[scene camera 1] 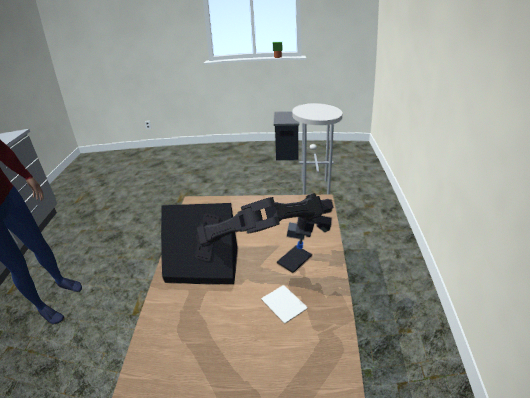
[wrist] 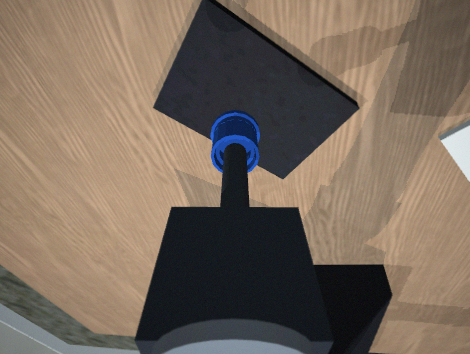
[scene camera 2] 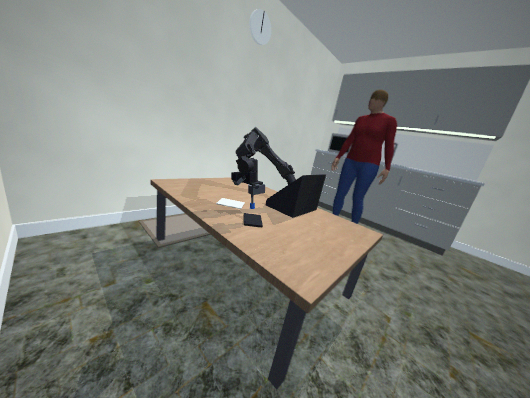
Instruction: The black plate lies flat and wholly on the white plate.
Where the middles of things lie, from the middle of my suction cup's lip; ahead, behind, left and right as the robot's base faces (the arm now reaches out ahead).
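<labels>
The white plate point(scene camera 1: 282, 301) sits 9 cm below my suction cup, 27 cm to the right of it and 3 cm behind it. As for the black plate point(wrist: 224, 64), that is 8 cm below my suction cup, 2 cm behind it and 1 cm to the right of it. Of the things named here, going by their middles, the black plate is the nearest to my suction cup.
</labels>
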